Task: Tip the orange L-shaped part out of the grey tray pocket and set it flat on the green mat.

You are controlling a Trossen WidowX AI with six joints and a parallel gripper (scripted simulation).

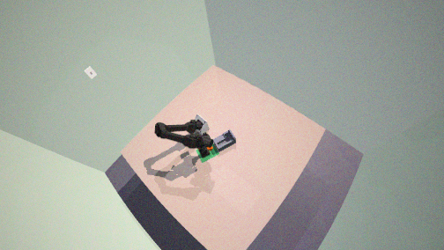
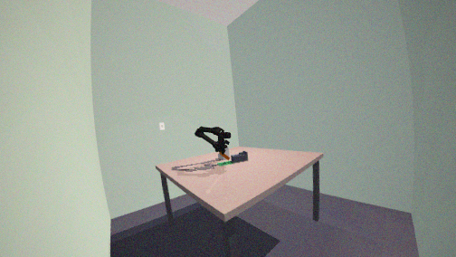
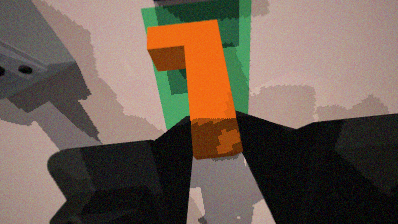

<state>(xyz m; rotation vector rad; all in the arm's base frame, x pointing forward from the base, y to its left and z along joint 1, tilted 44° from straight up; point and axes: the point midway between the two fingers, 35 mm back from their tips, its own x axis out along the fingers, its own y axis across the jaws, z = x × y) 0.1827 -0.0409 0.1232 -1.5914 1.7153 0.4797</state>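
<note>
Right now my gripper tip is 1 cm past the orange L-shaped part, 3 cm to the right of it and 3 cm above it. Round my gripper tip: green mat: 2 cm to the left, 11 cm below.
</note>
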